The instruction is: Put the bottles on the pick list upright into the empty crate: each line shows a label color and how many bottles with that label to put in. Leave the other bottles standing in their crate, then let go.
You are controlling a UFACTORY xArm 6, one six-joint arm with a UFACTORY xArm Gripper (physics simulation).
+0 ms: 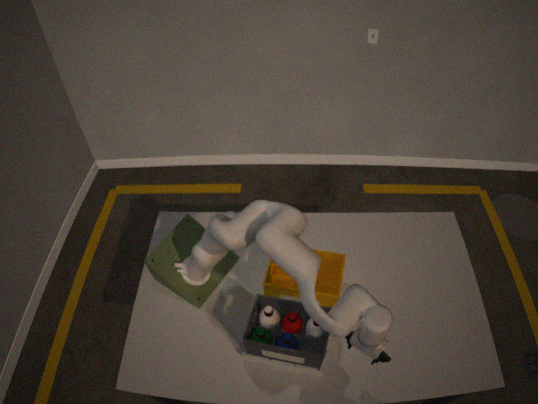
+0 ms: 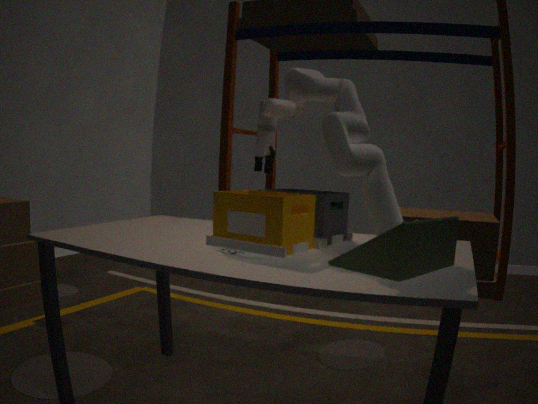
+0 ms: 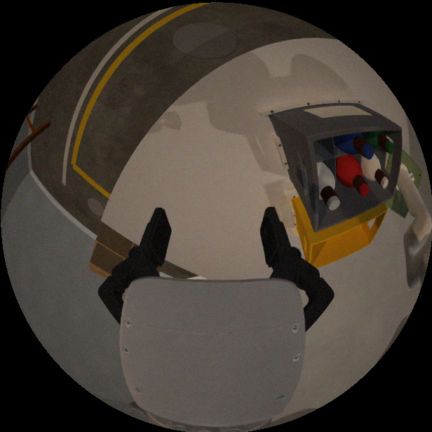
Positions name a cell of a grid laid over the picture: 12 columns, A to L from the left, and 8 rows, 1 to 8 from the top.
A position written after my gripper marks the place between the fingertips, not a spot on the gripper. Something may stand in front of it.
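Observation:
My own gripper is visible to me (image 2: F4), and it appears again in image 3 (image 3: F5). I can also see a red bottle (image 3: J4).

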